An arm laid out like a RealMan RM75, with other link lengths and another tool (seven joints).
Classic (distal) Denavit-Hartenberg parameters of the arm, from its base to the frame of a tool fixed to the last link. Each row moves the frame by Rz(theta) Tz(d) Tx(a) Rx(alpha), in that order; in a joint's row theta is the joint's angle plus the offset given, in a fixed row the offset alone. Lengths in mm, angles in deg.
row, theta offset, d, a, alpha
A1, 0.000, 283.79, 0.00, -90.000
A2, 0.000, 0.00, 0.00, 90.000
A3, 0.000, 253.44, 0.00, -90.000
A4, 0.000, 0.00, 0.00, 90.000
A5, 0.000, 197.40, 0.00, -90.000
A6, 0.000, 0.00, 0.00, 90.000
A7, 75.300, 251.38, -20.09, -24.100
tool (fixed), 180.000, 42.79, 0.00, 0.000
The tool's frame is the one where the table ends.
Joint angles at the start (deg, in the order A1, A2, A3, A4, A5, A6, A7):
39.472, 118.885, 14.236, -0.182, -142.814, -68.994, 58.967
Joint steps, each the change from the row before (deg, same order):
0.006, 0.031, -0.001, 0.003, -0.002, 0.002, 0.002
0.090, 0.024, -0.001, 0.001, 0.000, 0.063, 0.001
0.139, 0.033, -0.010, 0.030, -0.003, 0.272, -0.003
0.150, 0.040, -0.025, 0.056, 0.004, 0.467, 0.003
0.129, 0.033, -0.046, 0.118, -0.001, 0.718, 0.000
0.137, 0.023, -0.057, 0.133, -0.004, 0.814, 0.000
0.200, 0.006, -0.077, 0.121, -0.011, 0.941, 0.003
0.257, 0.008, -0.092, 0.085, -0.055, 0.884, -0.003
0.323, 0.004, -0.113, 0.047, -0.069, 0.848, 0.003
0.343, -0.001, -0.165, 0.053, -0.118, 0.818, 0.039
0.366, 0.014, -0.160, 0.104, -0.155, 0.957, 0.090
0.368, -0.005, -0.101, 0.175, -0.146, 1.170, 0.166
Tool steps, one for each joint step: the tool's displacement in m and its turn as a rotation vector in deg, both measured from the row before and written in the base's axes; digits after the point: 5 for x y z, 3 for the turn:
-0.00022, -0.00013, -0.00025, -0.024, 0.024, 0.005
-0.00054, 0.00028, -0.00026, -0.010, -0.026, 0.047
-0.00016, 0.00067, -0.00071, -0.015, -0.155, -0.032
0.00047, 0.00094, -0.00110, -0.020, -0.270, -0.149
0.00151, 0.00112, -0.00162, -0.036, -0.423, -0.313
0.00188, 0.00127, -0.00173, -0.036, -0.496, -0.360
0.00214, 0.00169, -0.00177, -0.022, -0.626, -0.374
0.00163, 0.00165, -0.00177, -0.044, -0.651, -0.251
0.00119, 0.00180, -0.00166, -0.046, -0.676, -0.154
0.00094, 0.00151, -0.00190, -0.123, -0.692, -0.087
0.00111, 0.00152, -0.00237, -0.175, -0.732, -0.165
0.00185, 0.00200, -0.00236, -0.145, -0.764, -0.376

